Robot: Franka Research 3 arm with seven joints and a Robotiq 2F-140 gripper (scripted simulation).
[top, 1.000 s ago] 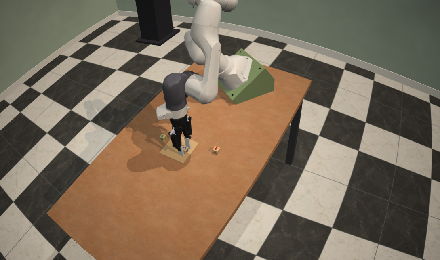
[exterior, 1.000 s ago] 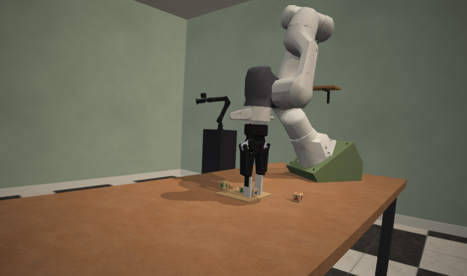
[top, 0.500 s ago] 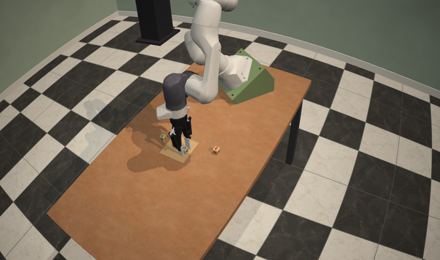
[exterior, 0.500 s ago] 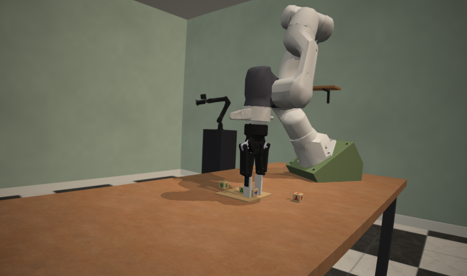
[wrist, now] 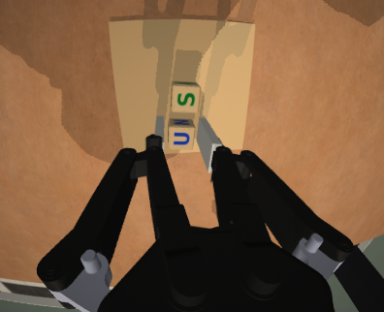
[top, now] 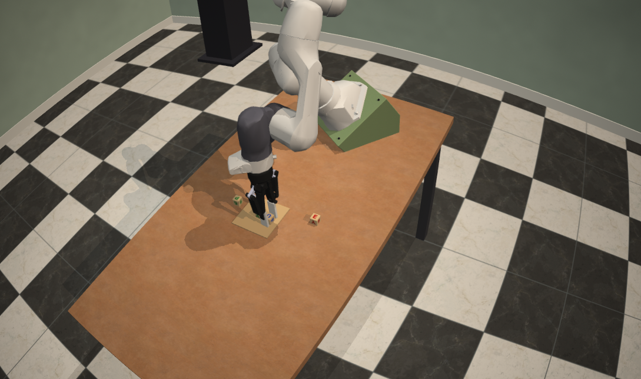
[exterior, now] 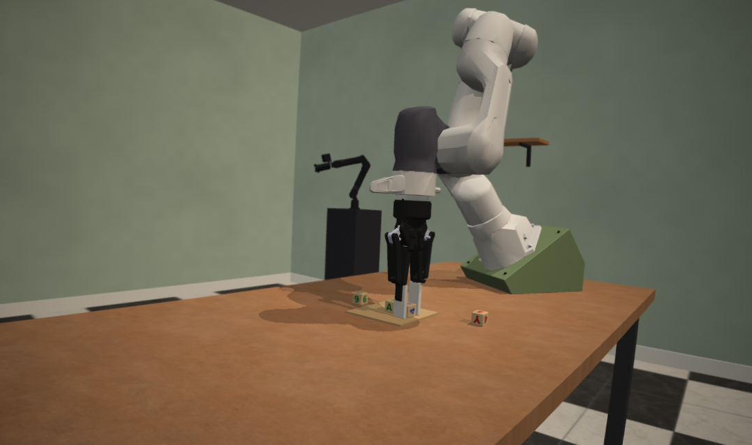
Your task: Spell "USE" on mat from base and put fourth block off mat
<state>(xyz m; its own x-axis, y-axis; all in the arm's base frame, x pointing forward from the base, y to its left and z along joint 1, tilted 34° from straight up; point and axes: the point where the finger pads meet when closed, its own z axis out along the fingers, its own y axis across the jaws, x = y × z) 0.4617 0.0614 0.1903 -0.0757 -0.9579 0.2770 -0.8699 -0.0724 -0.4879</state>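
Right now the U block is 20 mm below my hand. The rest, counted from my hand: mat (40 mm to the right, 40 mm below, 10 mm behind); green P block (140 mm to the right, 20 mm below, 20 mm behind); S block (40 mm to the right, 20 mm below).
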